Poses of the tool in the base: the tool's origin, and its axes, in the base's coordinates. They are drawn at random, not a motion.
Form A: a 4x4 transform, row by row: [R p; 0 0 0 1], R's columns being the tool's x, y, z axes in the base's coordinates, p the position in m. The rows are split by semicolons.
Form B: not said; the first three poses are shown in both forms.
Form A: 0.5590 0.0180 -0.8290 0.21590; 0.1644 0.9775 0.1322 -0.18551; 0.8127 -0.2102 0.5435 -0.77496; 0 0 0 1
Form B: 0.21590 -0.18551 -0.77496 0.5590 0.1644 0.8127 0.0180 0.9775 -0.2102
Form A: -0.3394 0.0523 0.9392 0.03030; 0.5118 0.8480 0.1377 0.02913; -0.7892 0.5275 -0.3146 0.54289; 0 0 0 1
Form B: 0.03030 0.02913 0.54289 -0.3394 0.5118 -0.7892 0.0523 0.8480 0.5275
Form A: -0.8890 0.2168 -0.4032 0.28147; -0.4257 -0.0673 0.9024 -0.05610; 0.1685 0.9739 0.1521 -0.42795; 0 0 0 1
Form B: 0.28147 -0.05610 -0.42795 -0.8890 -0.4257 0.1685 0.2168 -0.0673 0.9739
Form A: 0.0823 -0.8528 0.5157 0.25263; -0.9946 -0.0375 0.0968 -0.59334; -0.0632 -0.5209 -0.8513 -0.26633; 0 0 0 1
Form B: 0.25263 -0.59334 -0.26633 0.0823 -0.9946 -0.0632 -0.8528 -0.0375 -0.5209
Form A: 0.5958 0.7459 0.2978 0.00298; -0.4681 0.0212 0.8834 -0.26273; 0.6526 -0.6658 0.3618 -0.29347; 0 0 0 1
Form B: 0.00298 -0.26273 -0.29347 0.5958 -0.4681 0.6526 0.7459 0.0212 -0.6658
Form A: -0.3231 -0.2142 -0.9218 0.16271; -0.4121 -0.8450 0.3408 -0.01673; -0.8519 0.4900 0.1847 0.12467; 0 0 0 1
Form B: 0.16271 -0.01673 0.12467 -0.3231 -0.4121 -0.8519 -0.2142 -0.8450 0.4900
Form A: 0.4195 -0.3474 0.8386 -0.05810; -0.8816 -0.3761 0.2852 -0.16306; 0.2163 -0.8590 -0.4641 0.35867; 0 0 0 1
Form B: -0.05810 -0.16306 0.35867 0.4195 -0.8816 0.2163 -0.3474 -0.3761 -0.8590
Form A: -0.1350 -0.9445 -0.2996 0.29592; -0.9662 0.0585 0.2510 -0.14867; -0.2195 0.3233 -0.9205 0.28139; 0 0 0 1
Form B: 0.29592 -0.14867 0.28139 -0.1350 -0.9662 -0.2195 -0.9445 0.0585 0.3233
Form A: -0.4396 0.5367 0.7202 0.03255; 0.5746 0.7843 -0.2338 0.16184; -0.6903 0.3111 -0.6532 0.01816; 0 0 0 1
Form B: 0.03255 0.16184 0.01816 -0.4396 0.5746 -0.6903 0.5367 0.7843 0.3111
